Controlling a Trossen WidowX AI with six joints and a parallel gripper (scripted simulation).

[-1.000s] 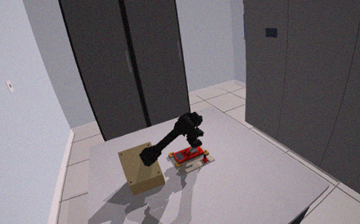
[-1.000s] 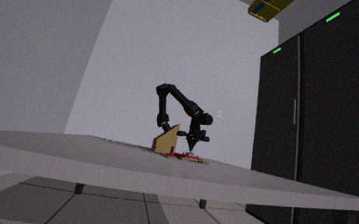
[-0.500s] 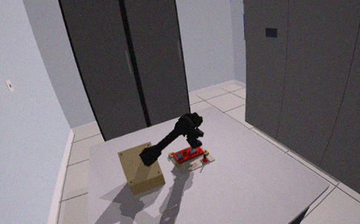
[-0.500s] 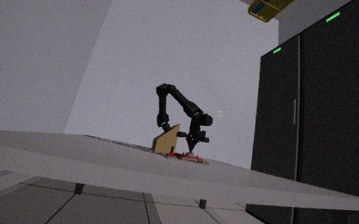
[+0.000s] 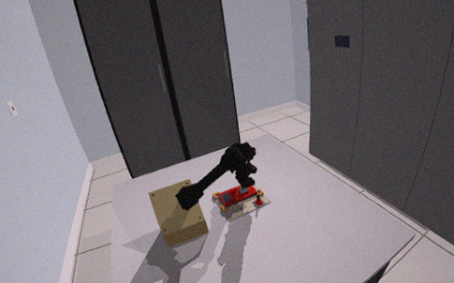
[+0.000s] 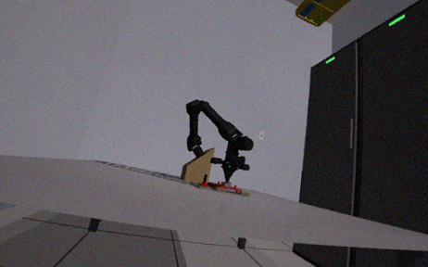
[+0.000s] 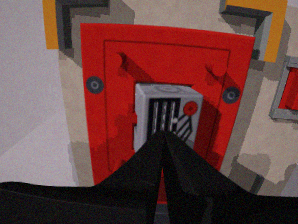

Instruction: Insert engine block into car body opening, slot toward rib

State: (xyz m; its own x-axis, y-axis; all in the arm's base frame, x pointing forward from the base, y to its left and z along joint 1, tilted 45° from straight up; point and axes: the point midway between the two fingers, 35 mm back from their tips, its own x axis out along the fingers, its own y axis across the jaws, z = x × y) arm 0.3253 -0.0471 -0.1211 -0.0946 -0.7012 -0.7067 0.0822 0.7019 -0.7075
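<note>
The grey engine block is 20 mm below my gripper tip.
</note>
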